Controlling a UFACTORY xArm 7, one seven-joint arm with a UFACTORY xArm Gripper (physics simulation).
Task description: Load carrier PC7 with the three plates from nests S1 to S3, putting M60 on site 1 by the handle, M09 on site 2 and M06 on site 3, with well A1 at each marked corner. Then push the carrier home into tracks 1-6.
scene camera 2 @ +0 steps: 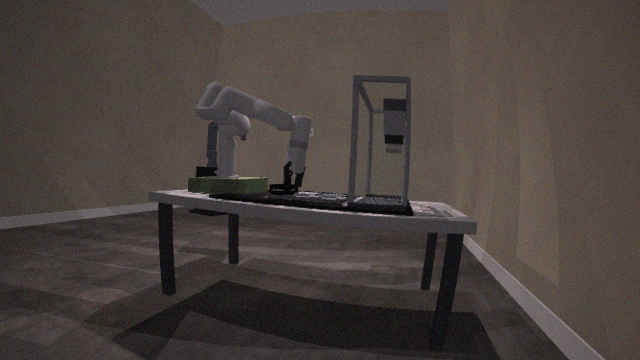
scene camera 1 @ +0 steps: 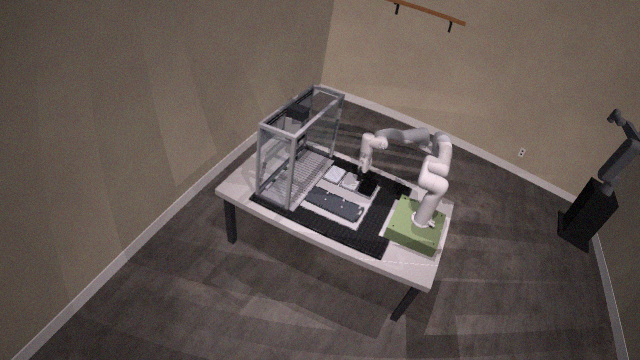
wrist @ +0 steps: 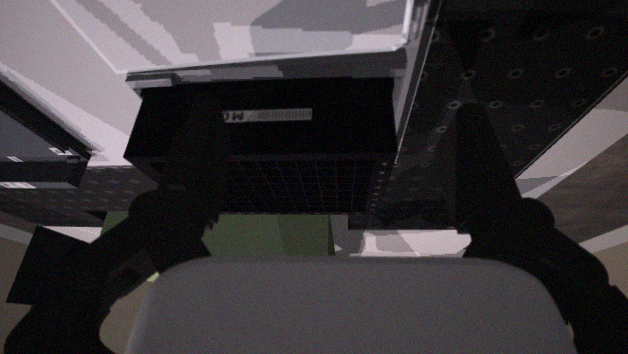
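Seen in the pictures: gripper, fingertip midpoint: [scene camera 2: 292,187] [scene camera 1: 362,177] [wrist: 337,123]; arm's base, link origin: [scene camera 2: 226,177] [scene camera 1: 420,220].
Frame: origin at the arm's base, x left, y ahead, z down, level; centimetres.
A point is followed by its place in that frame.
Note:
A black plate [scene camera 1: 368,186] {x -3.9, y 38.4, z 0.9 cm} [scene camera 2: 281,189] {x -12.3, y 42.2, z 2.5 cm} [wrist: 280,140] {x -6.9, y 43.9, z 1.4 cm} sits in the nest nearest the robot base. Its label begins "M0"; the rest is hidden by a finger. A white plate [scene camera 1: 350,181] {x -2.8, y 50.0, z 3.6 cm} [wrist: 310,42] {x -7.9, y 47.4, z 3.6 cm} sits beside it, and another white plate [scene camera 1: 334,173] {x -2.6, y 61.4, z 4.1 cm} lies beyond. The dark blue-grey carrier [scene camera 1: 332,204] {x 19.5, y 47.6, z 5.1 cm} [wrist: 30,130] {x 10.1, y 38.3, z 4.6 cm} lies alongside the nests with no plate on it. My gripper [scene camera 1: 366,174] {x -9.2, y 45.5, z 1.3 cm} [scene camera 2: 294,176] {x -9.2, y 45.5, z 1.3 cm} [wrist: 337,123] {x -9.2, y 45.5, z 1.3 cm} is open, low at the black plate. In the wrist view one finger overlaps the plate and the other is past its side; exact clearance cannot be told.
A tall frame enclosure [scene camera 1: 291,172] {x 40.3, y 62.9, z -21.2 cm} [scene camera 2: 352,142] {x -17.1, y 73.1, z -16.4 cm} stands over the grooved track deck [scene camera 1: 305,172] {x 7.3, y 75.9, z 6.2 cm}, with a pipetting head [scene camera 1: 297,112] {x 17.5, y 80.0, z -38.8 cm} [scene camera 2: 395,120] inside. The green base block [scene camera 1: 407,227] {x 10.9, y 4.1, z -0.4 cm} [scene camera 2: 230,185] {x -12.8, y 14.3, z 2.9 cm} [wrist: 250,235] {x -2.2, y 17.3, z 4.0 cm} carries the arm. A black perforated mat [scene camera 1: 370,237] {x 24.9, y 18.6, z 6.3 cm} [wrist: 540,55] {x -19.4, y 45.9, z 6.2 cm} lies under the equipment.

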